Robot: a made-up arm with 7 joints.
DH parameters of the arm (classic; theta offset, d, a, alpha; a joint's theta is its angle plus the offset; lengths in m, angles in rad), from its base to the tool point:
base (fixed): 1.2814 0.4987 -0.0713 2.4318
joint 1: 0 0.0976 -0.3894 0.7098
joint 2: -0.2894 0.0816 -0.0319 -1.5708
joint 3: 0 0.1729 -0.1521 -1.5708
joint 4: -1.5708 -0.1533 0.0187 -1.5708
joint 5: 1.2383 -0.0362 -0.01 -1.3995
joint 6: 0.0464 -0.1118 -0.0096 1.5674
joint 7: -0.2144 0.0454 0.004 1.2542
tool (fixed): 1.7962 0.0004 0 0
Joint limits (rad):
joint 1: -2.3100..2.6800
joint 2: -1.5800..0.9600
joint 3: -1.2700..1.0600
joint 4: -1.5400..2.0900
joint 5: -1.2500..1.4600
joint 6: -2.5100..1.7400
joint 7: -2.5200..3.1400
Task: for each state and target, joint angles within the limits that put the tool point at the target. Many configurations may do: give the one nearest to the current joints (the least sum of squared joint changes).
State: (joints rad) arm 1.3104 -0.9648 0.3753 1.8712 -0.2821 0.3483 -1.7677
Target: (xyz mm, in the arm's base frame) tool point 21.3 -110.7 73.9
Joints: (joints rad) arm 1.3421 -0.6645 0.1316 1.3883 0.0928 0.5385 -1.7554
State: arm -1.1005 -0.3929 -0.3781 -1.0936 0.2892 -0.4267 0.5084
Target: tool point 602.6 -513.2 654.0
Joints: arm -0.9836 0.0651 -0.3944 -1.1749 0.4233 -0.4097 0.5005
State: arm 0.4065 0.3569 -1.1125 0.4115 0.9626 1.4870 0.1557
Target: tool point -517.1 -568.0 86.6
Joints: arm 0.7095 0.9334 -1.2411 0.2701 1.1103 1.5565 0.1528
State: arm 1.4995 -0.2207 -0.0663 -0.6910 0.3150 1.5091 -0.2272
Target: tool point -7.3 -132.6 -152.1
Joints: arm 1.9061 -0.6596 -0.1630 -0.5690 0.0722 1.4166 -0.2224
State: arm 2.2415 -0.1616 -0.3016 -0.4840 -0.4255 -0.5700 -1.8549
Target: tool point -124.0 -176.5 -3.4
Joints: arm 1.8360 -0.6584 -0.4493 -0.3832 -0.3932 -0.5356 -1.8512
